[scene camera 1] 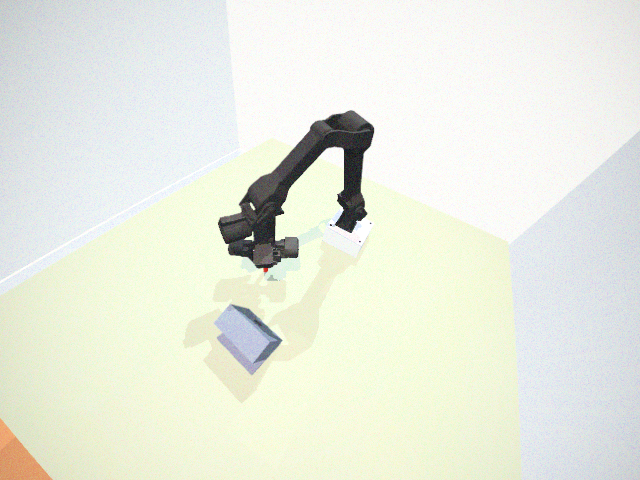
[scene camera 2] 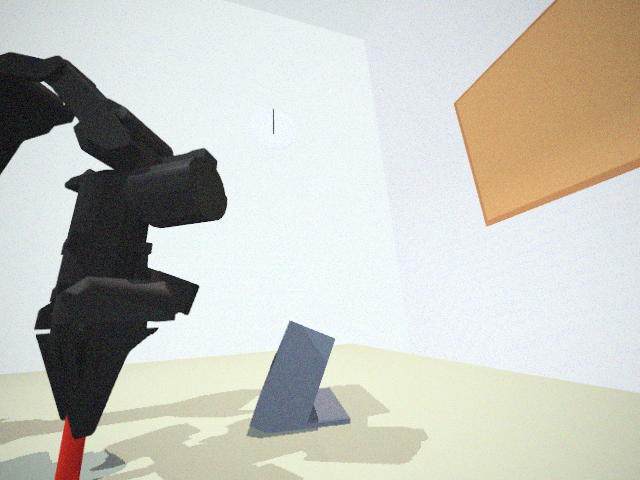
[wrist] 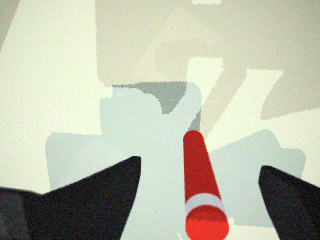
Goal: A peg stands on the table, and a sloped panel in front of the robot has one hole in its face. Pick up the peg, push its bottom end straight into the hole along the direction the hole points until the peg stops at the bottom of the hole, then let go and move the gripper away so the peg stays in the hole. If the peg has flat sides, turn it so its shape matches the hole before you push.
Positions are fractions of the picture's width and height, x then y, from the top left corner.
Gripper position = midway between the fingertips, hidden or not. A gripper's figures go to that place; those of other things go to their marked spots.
Labels:
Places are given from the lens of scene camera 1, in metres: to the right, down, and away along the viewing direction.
my gripper (scene camera 1: 0.41,0.55): -0.17, 0.07, 0.70
grey sloped panel (scene camera 1: 0.37,0.67): -0.18, 0.19, 0.51

